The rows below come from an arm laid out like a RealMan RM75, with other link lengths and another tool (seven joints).
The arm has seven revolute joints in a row. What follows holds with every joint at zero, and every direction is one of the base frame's. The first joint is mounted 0.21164 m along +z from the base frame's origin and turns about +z. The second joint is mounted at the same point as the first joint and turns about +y. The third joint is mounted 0.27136 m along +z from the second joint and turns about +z. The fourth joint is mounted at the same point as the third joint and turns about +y. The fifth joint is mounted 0.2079 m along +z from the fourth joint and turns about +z. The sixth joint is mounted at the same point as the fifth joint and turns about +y. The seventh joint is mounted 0.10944 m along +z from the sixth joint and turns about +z. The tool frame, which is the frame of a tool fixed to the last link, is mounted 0.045 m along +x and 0.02 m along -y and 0.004 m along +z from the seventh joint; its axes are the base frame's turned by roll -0.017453, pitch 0 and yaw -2.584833 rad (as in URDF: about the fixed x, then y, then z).
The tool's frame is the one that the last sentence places.
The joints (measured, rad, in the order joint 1, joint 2, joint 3, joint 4, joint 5, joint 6, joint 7), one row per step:
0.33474 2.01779 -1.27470 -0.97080 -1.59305 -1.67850 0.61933
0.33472 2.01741 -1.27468 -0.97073 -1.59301 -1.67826 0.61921
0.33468 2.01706 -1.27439 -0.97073 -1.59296 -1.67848 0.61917
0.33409 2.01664 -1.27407 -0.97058 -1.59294 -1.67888 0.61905
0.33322 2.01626 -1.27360 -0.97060 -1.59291 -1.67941 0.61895
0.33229 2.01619 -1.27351 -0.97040 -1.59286 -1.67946 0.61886
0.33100 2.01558 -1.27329 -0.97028 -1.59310 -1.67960 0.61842
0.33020 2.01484 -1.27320 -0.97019 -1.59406 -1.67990 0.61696
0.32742 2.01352 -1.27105 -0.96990 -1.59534 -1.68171 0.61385
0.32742 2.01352 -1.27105 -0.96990 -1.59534 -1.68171 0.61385
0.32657 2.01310 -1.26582 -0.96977 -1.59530 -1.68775 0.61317
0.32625 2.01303 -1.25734 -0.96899 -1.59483 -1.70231 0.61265
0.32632 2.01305 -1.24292 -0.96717 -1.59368 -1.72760 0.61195
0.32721 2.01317 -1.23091 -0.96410 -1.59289 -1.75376 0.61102
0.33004 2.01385 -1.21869 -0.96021 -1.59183 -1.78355 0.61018
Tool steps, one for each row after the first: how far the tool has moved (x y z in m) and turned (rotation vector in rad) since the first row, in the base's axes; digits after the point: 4 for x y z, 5 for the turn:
0.0001 0.0000 0.0001 0.00038 -0.00038 -0.00010
0.0002 0.0001 0.0003 0.00060 -0.00051 -0.00013
0.0005 -0.0001 0.0005 0.00067 -0.00066 -0.00069
0.0009 -0.0003 0.0007 0.00083 -0.00071 -0.00140
0.0012 -0.0005 0.0007 0.00085 -0.00066 -0.00244
0.0018 -0.0008 0.0010 0.00120 -0.00135 -0.00347
0.0023 -0.0010 0.0012 0.00165 -0.00288 -0.00295
0.0036 -0.0017 0.0020 0.00341 -0.00424 -0.00331
0.0036 -0.0017 0.0020 0.00341 -0.00424 -0.00331
0.0040 -0.0021 0.0031 0.00334 -0.00128 -0.00300
0.0040 -0.0031 0.0043 -0.00129 0.00601 -0.00009
0.0038 -0.0047 0.0063 -0.00976 0.01914 0.00531
0.0034 -0.0065 0.0077 -0.02152 0.03187 0.01229
0.0021 -0.0084 0.0087 -0.03649 0.04676 0.02236

